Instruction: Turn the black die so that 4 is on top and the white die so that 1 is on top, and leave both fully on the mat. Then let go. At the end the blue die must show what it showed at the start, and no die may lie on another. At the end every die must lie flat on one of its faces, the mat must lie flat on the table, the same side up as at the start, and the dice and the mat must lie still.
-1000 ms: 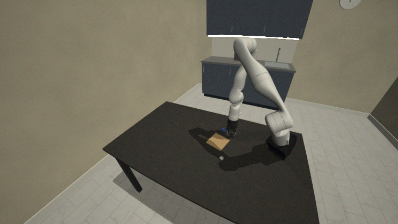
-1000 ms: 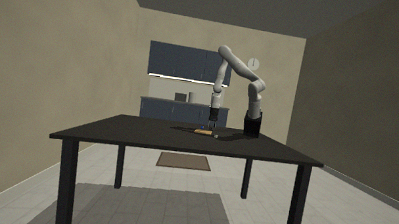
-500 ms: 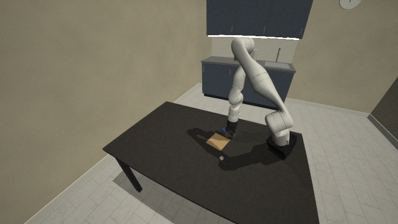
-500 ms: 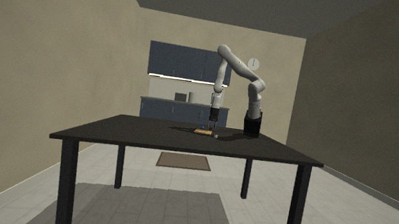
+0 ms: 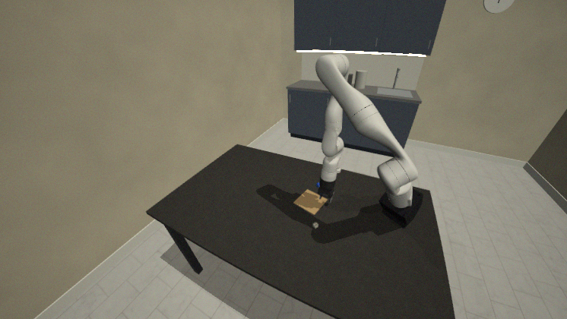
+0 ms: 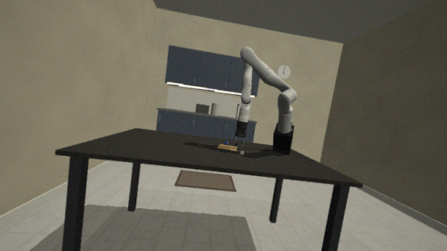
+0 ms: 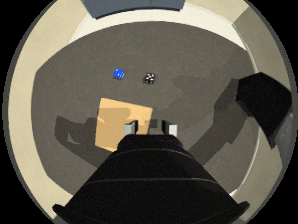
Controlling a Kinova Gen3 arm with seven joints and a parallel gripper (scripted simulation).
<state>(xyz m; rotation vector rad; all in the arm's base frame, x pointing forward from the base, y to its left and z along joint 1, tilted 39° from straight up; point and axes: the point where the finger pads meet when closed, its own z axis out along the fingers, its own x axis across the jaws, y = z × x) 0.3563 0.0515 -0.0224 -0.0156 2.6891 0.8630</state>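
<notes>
Now: hand 16 cm to the right of the white die, 4 cm above it and 2 cm past it. From my hand the other things lie so: tan mat 8 cm ahead, 5 cm below, 3 cm to the left; black die 11 cm to the right, 4 cm below, 1 cm ahead; blue die 12 cm to the right, 10 cm ahead, 4 cm below.
</notes>
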